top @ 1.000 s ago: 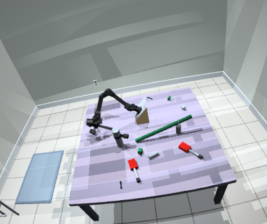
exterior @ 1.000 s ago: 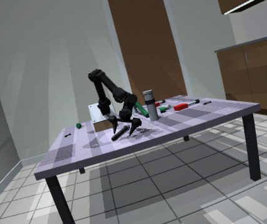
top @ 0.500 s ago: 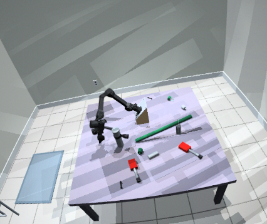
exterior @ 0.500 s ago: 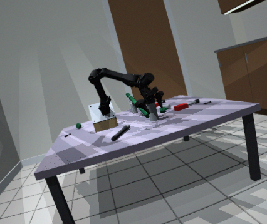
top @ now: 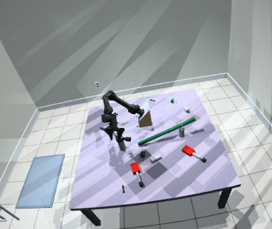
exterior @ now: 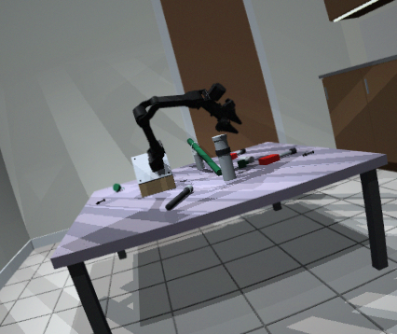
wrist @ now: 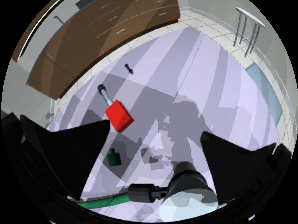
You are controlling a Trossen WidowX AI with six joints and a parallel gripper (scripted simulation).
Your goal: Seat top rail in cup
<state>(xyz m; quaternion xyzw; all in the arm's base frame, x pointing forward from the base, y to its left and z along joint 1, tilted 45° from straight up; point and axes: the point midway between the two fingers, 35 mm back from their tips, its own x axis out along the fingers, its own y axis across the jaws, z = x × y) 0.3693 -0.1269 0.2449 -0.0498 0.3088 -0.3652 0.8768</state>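
My gripper tip is 8 cm to the right of the dark rail-end cup, 8 cm above it and 7 cm past it. The rest, counted from my gripper tip: loop cap 57 cm to the left, 11 cm below, 9 cm behind; then green fitting 19 cm below, 18 cm to the left, 5 cm ahead; then white cylinder 29 cm to the left, 20 cm below, 11 cm ahead.
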